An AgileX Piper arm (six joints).
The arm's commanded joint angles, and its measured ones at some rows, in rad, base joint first. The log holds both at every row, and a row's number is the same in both.
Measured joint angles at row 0:
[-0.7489, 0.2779, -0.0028, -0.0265, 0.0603, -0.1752]
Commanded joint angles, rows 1 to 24:
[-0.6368, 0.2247, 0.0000, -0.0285, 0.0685, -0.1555]
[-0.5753, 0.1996, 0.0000, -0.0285, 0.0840, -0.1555]
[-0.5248, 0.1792, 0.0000, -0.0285, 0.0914, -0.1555]
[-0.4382, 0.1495, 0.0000, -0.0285, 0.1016, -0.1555]
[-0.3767, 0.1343, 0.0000, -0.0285, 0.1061, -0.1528]
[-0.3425, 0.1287, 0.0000, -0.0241, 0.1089, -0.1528]
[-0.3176, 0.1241, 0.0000, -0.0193, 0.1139, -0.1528]
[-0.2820, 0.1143, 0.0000, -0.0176, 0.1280, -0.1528]
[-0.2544, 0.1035, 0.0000, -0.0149, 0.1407, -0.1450]
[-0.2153, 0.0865, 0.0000, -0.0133, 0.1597, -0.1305]
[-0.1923, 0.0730, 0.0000, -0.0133, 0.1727, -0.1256]
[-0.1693, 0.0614, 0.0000, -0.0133, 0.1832, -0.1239]
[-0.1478, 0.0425, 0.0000, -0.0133, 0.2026, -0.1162]
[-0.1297, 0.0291, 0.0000, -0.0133, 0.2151, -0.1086]
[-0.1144, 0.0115, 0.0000, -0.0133, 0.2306, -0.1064]
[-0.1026, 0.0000, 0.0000, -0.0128, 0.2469, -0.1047]
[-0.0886, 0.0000, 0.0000, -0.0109, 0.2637, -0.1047]
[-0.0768, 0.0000, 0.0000, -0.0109, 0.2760, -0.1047]
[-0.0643, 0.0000, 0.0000, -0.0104, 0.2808, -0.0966]
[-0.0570, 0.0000, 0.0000, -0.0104, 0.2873, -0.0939]
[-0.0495, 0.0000, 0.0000, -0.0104, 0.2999, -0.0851]
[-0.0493, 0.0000, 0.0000, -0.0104, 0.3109, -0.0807]
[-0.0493, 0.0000, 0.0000, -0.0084, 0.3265, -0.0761]
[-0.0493, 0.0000, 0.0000, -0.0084, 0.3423, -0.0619]
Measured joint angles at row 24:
[-0.0571, 0.0065, -0.0028, -0.0117, 0.2934, -0.0928]
